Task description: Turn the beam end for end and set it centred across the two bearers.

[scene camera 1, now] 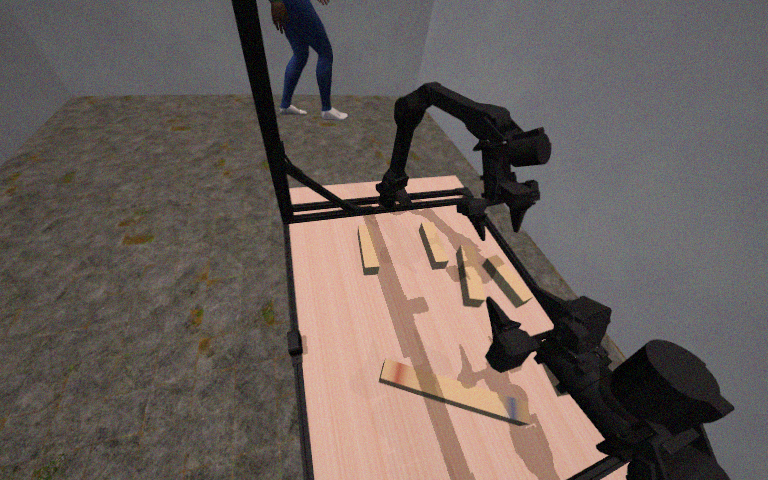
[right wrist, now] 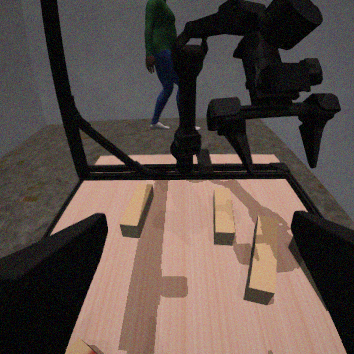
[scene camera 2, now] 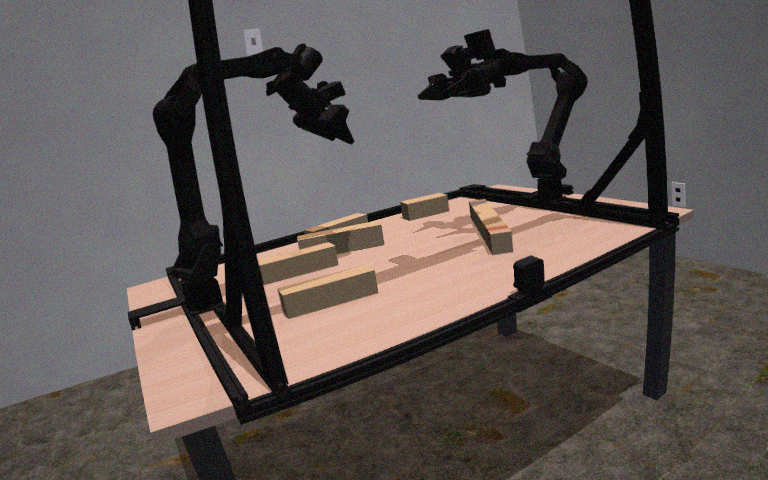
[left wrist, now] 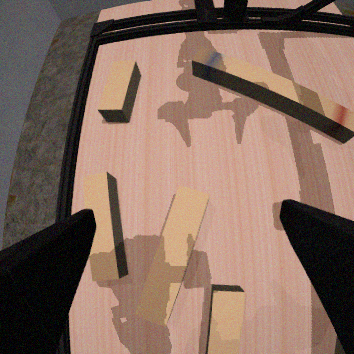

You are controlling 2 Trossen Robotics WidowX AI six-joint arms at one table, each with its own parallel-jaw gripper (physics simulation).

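Frame: origin at the left arm's base, x ahead, y left, z up, level; centimetres.
Where they show: left gripper, fingertip midpoint: (scene camera 1: 499, 236) (right wrist: 283, 170) (scene camera 2: 343, 141) (left wrist: 188, 214); right gripper, fingertip midpoint: (scene camera 1: 510, 292) (right wrist: 201, 222) (scene camera 2: 430, 95); left arm's base at its link origin: (scene camera 1: 386, 202) (right wrist: 184, 168) (scene camera 2: 204, 307); right arm's base at its link origin: (scene camera 2: 551, 199) (left wrist: 233, 14).
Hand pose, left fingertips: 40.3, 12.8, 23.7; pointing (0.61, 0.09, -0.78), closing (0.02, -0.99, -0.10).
Things, the pixels of their centre, and the offset from my left fingertips, as dx, dy, dz.
- beam at the middle of its body: (left wrist: 274, 90) (scene camera 2: 488, 223) (scene camera 1: 452, 392) +25.2, -16.5, -23.4
- first block at the middle of its body: (scene camera 2: 328, 290) (right wrist: 138, 207) (scene camera 1: 367, 248) -19.5, -25.5, -23.4
- second block at the middle of its body: (left wrist: 222, 341) (scene camera 2: 297, 263) (right wrist: 222, 213) (scene camera 1: 432, 244) -17.1, -3.3, -23.4
- third block at the middle of its body: (left wrist: 174, 254) (right wrist: 262, 254) (scene camera 2: 340, 240) (scene camera 1: 469, 274) -3.4, +3.5, -23.1
- fourth block at the middle of its body: (left wrist: 104, 225) (right wrist: 317, 267) (scene camera 2: 337, 230) (scene camera 1: 506, 280) +1.1, +15.1, -23.4
The beam (scene camera 1: 464, 393) (scene camera 2: 489, 223) (left wrist: 270, 95) lies flat and slantwise on the table, with a red band near its left end and a blue band near its right end in scene camera 1. Several plain wooden blocks lie apart from it; which two are the bearers I cannot tell. Two of them, a first block (scene camera 1: 368, 249) (scene camera 2: 328, 291) (right wrist: 137, 212) and a second block (scene camera 1: 433, 246) (left wrist: 226, 320) (right wrist: 224, 217), lie roughly parallel. My left gripper (scene camera 1: 499, 233) (scene camera 2: 351, 140) (left wrist: 188, 214) is open and empty, high above the table. My right gripper (scene camera 2: 421, 97) (right wrist: 201, 222) is open and empty, also raised.
A third block (scene camera 1: 471, 277) (left wrist: 182, 220) (right wrist: 262, 260) and a fourth block (scene camera 1: 508, 281) (left wrist: 100, 215) lie close together. A fifth, shorter block (scene camera 2: 424, 206) (left wrist: 120, 87) lies near the table's far edge in scene camera 2. A black post (scene camera 1: 263, 101) rises at the table's corner.
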